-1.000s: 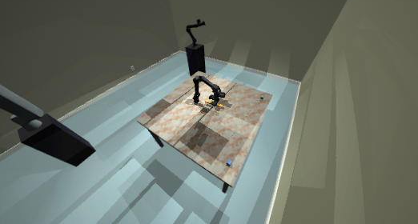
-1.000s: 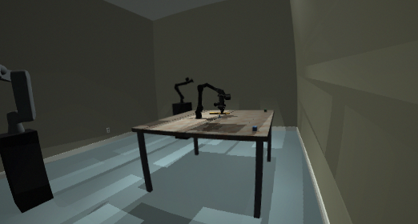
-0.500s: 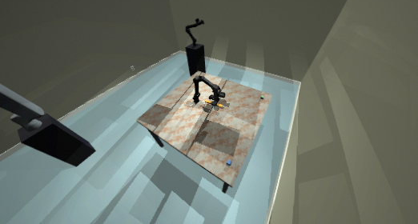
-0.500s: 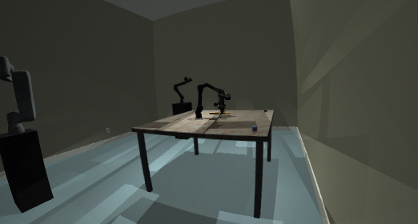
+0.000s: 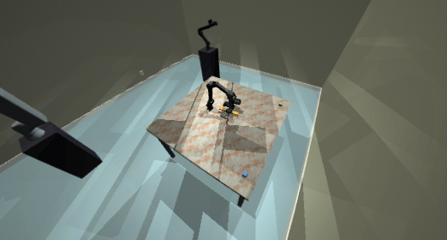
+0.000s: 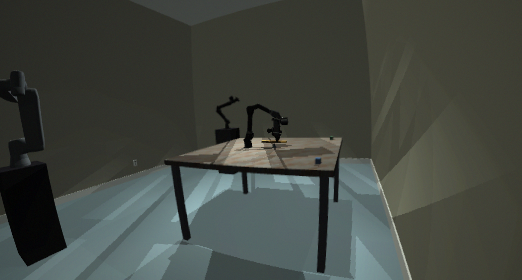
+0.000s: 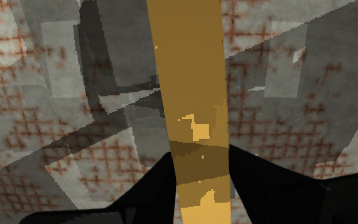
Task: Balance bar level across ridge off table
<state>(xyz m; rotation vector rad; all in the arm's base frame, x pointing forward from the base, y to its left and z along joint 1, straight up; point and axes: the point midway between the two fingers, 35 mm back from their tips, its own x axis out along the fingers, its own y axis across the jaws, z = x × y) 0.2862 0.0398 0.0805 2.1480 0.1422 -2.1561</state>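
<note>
The long yellow bar is 3 cm behind my gripper tip. Round my gripper tip: small green cube 46 cm to the left, 45 cm ahead, 3 cm below; then small blue cube 54 cm to the right, 45 cm ahead, 3 cm below.
</note>
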